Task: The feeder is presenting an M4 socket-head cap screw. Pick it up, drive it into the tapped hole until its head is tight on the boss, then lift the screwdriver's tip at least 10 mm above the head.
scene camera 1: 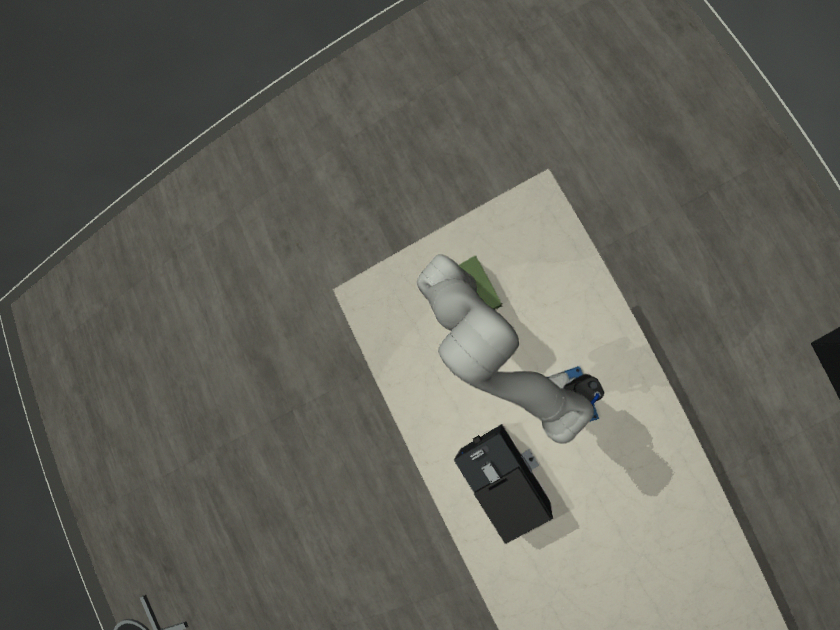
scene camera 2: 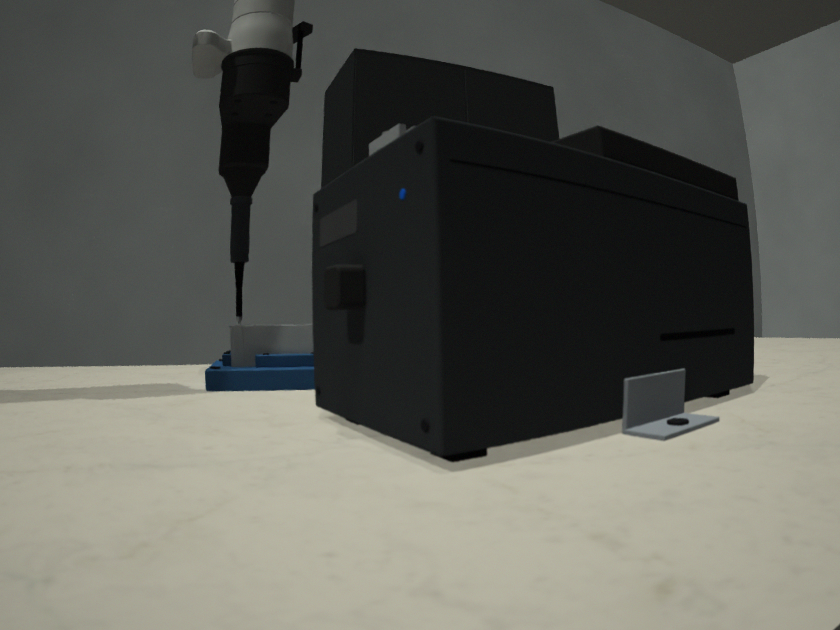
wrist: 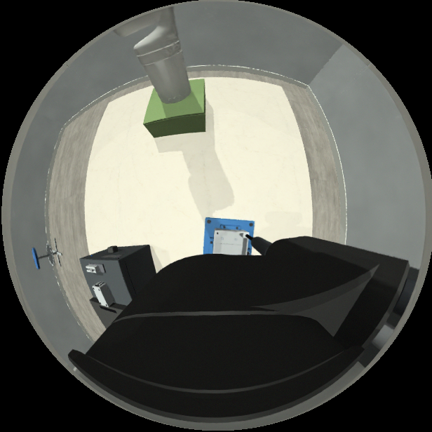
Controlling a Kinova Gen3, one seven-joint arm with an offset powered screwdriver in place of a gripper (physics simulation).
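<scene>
My screwdriver [scene camera 2: 238, 314] [wrist: 247, 235] points straight down over a corner of the pale grey part [scene camera 2: 278, 337] [wrist: 229, 243]. A small light screw [scene camera 2: 238, 320] shows at the bit's tip in scene camera 2, upright, its lower end at the boss's top face. How much of its shank is inside the hole cannot be seen. The grey part sits in the blue fixture [scene camera 1: 575, 372] [scene camera 2: 257, 379] [wrist: 208, 240]. The black feeder [scene camera 1: 512, 505] [scene camera 2: 576, 271] [wrist: 114, 272] stands apart from it. The tapped hole is hidden beneath the tip.
A small grey angle bracket [scene camera 1: 530, 459] [scene camera 2: 654, 400] is beside the feeder. A green block [scene camera 1: 480, 281] [wrist: 180, 124] stands near the arm's base. A tall dark box [scene camera 2: 407, 101] rises behind the feeder's front in scene camera 2. The arm reaches across the pale table [scene camera 1: 542, 217].
</scene>
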